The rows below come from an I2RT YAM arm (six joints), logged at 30 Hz.
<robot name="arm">
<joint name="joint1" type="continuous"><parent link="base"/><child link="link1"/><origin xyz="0 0 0.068" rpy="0 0 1.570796"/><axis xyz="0 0 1"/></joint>
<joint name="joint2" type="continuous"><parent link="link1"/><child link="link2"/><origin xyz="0.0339 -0.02 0.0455" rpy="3.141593 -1.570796 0"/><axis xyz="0 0 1"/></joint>
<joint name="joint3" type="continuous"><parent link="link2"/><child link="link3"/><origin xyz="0 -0.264 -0.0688" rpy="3.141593 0 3.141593"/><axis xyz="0 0 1"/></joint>
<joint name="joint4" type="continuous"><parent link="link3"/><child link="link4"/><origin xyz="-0.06 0.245 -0.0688" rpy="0 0 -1.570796"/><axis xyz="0 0 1"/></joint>
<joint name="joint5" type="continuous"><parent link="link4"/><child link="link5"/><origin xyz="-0.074 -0.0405 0.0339" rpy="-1.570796 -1.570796 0"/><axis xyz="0 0 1"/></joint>
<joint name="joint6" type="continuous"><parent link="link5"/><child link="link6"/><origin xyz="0 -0.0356 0.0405" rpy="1.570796 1.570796 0"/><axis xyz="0 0 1"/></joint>
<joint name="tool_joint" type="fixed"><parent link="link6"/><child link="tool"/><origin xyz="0 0 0" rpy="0 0 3.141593"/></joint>
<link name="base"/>
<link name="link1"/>
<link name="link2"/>
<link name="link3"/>
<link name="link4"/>
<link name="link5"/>
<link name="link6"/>
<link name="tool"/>
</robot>
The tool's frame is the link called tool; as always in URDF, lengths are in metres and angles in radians. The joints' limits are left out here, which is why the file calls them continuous.
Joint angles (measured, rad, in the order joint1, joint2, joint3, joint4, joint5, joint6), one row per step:
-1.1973 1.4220 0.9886 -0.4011 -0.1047 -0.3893
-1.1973 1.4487 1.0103 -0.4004 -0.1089 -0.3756
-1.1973 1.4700 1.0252 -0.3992 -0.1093 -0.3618
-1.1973 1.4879 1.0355 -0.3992 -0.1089 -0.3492
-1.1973 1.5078 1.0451 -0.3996 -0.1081 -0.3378
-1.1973 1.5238 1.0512 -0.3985 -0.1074 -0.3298
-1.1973 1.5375 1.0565 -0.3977 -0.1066 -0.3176
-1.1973 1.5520 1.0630 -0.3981 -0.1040 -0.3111
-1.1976 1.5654 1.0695 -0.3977 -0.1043 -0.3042
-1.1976 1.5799 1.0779 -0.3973 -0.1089 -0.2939
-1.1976 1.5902 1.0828 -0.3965 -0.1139 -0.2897
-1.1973 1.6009 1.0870 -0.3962 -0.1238 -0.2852
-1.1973 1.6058 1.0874 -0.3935 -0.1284 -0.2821
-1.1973 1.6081 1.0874 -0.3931 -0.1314 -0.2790
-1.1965 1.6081 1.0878 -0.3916 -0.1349 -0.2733
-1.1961 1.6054 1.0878 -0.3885 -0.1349 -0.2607
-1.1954 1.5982 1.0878 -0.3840 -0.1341 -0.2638
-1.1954 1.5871 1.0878 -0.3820 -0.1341 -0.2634
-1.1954 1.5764 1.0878 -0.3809 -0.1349 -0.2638
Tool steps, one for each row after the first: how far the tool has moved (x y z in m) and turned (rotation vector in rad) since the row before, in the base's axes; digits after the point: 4 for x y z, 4 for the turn. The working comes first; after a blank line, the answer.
Tool pose at each row, in the base's axes (x y z in m, rotation vector in rad; the steps are taken from these numbers as rounded here):
0.1136 -0.2797 0.2451 0.9323 2.3089 -0.5929
0.1161 -0.2856 0.2445 0.9466 2.3030 -0.5795
0.1179 -0.2901 0.2432 0.9636 2.2987 -0.5692
0.1192 -0.2935 0.2412 0.9808 2.2970 -0.5583
0.1205 -0.2971 0.2382 0.9983 2.2985 -0.5459
0.1216 -0.2998 0.2354 1.0112 2.3006 -0.5363
0.1225 -0.3021 0.2330 1.0284 2.2990 -0.5262
0.1233 -0.3046 0.2305 1.0407 2.3020 -0.5196
0.1242 -0.3070 0.2284 1.0513 2.3024 -0.5115
0.1254 -0.3097 0.2266 1.0623 2.2991 -0.4982
0.1263 -0.3115 0.2249 1.0660 2.2988 -0.4878
0.1274 -0.3130 0.2229 1.0675 2.2984 -0.4708
0.1278 -0.3137 0.2216 1.0690 2.2966 -0.4634
0.1280 -0.3139 0.2209 1.0714 2.2954 -0.4576
0.1285 -0.3139 0.2212 1.0738 2.2898 -0.4529
0.1286 -0.3139 0.2222 1.0845 2.2776 -0.4523
0.1286 -0.3134 0.2248 1.0754 2.2714 -0.4632
0.1282 -0.3124 0.2285 1.0698 2.2613 -0.4733
0.1278 -0.3113 0.2320 1.0635 2.2525 -0.4817

0.0025 -0.0059 -0.0006 0.0099 -0.0094 -0.0073
0.0018 -0.0045 -0.0013 0.0097 -0.0063 -0.0099
0.0013 -0.0034 -0.0020 0.0112 -0.0042 -0.0096
0.0013 -0.0036 -0.0030 0.0136 -0.0020 -0.0091
0.0011 -0.0027 -0.0028 0.0107 -0.0007 -0.0065
0.0009 -0.0023 -0.0024 0.0109 -0.0034 -0.0099
0.0008 -0.0025 -0.0025 0.0092 0.0014 -0.0066
0.0009 -0.0024 -0.0021 0.0084 -0.0016 -0.0055
0.0012 -0.0027 -0.0018 0.0099 -0.0068 -0.0051
0.0009 -0.0018 -0.0017 0.0071 -0.0042 -0.0002
0.0011 -0.0015 -0.0020 0.0102 -0.0074 0.0029
0.0004 -0.0007 -0.0013 0.0040 -0.0044 0.0004
0.0002 -0.0002 -0.0007 0.0037 -0.0031 -0.0005
0.0005 0.0000 0.0003 0.0012 -0.0063 -0.0015
0.0001 0.0000 0.0010 -0.0010 -0.0087 -0.0095
0.0000 0.0005 0.0026 -0.0121 -0.0020 0.0026
-0.0004 0.0010 0.0037 -0.0121 -0.0050 -0.0003
-0.0004 0.0011 0.0035 -0.0108 -0.0047 0.0008

